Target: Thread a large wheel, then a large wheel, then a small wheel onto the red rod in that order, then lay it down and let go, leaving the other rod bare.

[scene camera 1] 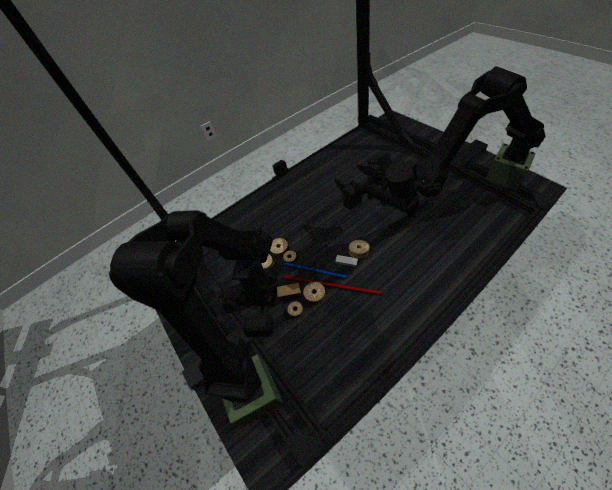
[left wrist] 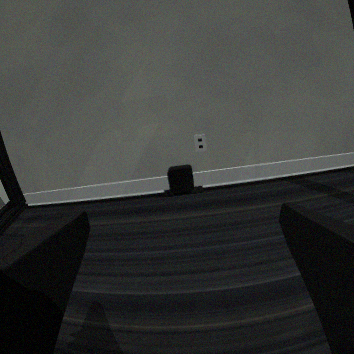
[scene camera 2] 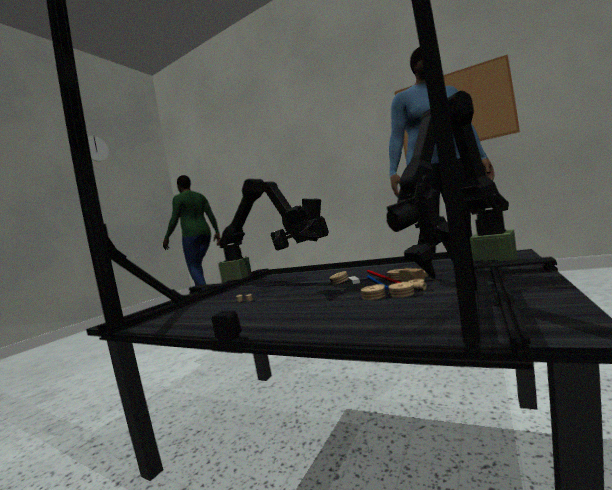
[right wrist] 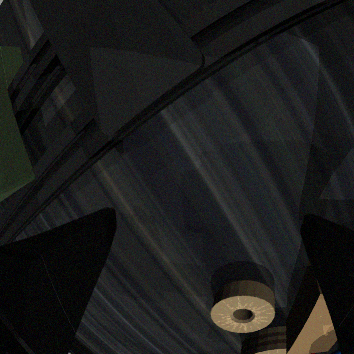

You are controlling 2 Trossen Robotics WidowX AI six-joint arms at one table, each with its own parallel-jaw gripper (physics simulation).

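Seen in the pictures: left gripper, between the fingertips: (scene camera 1: 346, 172) (left wrist: 185, 217) (scene camera 2: 286, 238); right gripper, between the fingertips: (scene camera 2: 445, 270) (right wrist: 213, 222); left arm's base, origin of its link: (scene camera 1: 515, 155) (scene camera 2: 233, 259); right arm's base, origin of its link: (scene camera 1: 244, 387) (scene camera 2: 492, 233).
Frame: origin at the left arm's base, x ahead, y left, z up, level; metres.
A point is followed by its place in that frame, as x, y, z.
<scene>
In scene camera 1 the red rod (scene camera 1: 352, 288) @[0.617, -0.202, -0.093] (scene camera 2: 385, 277) @[0.650, -0.288, -0.094] lies bare on the table, near the shorter blue rod (scene camera 1: 316, 270) @[0.626, -0.316, -0.093], also bare. Large wheels (scene camera 1: 359, 248) @[0.511, -0.248, -0.072] (scene camera 1: 278, 246) @[0.624, -0.463, -0.091] (scene camera 1: 320, 296) @[0.688, -0.254, -0.080] lie flat. Another wheel (scene camera 1: 266, 261) @[0.688, -0.450, -0.080] is partly hidden by the right arm. Small wheels (scene camera 1: 286, 257) @[0.641, -0.415, -0.089] (scene camera 1: 290, 309) @[0.759, -0.299, -0.088] lie flat nearby. My right gripper (right wrist: 213, 222) @[0.811, -0.322, -0.087] is open and empty, beside the wheels at the left; a wheel (right wrist: 225, 317) @[0.755, -0.282, -0.088], seemingly small, shows low in its wrist view. My left gripper (left wrist: 185, 217) @[0.396, -0.363, 0.067] is open and empty, raised over the table away from the parts.
A wooden block (scene camera 1: 288, 290) @[0.725, -0.331, -0.071] (right wrist: 312, 325) @[0.733, -0.328, -0.071] lies beside a large wheel. A white block (scene camera 1: 346, 260) @[0.555, -0.263, -0.090] (scene camera 2: 354, 279) @[0.559, -0.287, -0.089] lies by the wheel at the right. Two small wooden pieces (scene camera 2: 239, 298) @[0.212, -0.371, -0.091] (scene camera 2: 249, 297) @[0.249, -0.376, -0.090] lie apart in scene camera 2. Black frame posts (scene camera 1: 362, 61) @[-0.051, -0.581, 0.167] (scene camera 2: 81, 153) @[-0.051, -0.589, 0.385] stand at the table's edge.
</scene>
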